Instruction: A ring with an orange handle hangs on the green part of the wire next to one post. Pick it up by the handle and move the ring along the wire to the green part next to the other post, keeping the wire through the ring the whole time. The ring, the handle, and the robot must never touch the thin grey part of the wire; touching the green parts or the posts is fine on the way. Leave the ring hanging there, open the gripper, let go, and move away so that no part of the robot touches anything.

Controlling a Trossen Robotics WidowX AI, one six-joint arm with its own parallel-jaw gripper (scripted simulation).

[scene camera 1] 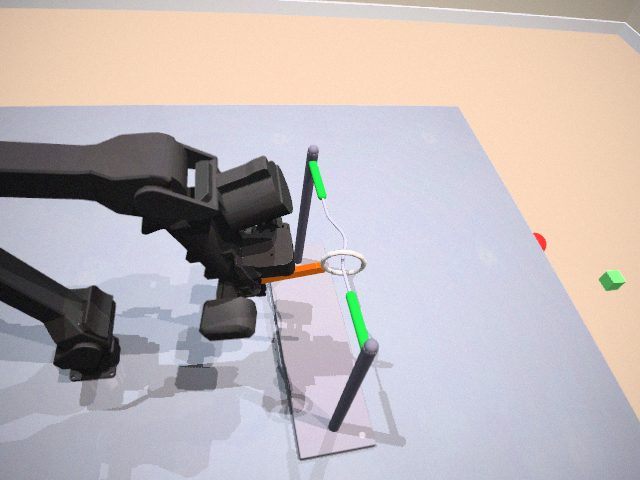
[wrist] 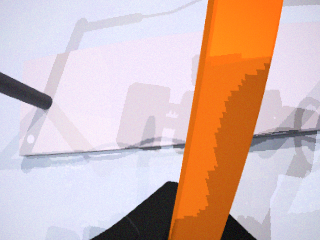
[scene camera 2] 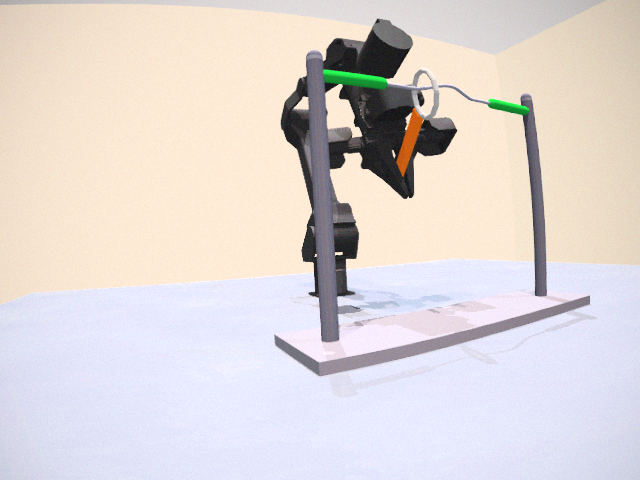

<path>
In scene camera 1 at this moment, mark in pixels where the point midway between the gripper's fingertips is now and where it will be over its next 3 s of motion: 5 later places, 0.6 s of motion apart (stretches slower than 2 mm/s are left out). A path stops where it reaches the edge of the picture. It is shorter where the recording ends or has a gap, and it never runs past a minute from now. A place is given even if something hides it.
The gripper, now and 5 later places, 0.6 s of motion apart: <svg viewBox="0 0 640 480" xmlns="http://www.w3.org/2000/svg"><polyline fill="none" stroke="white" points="263,292 256,275 260,291 261,298 270,288 288,271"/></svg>
</path>
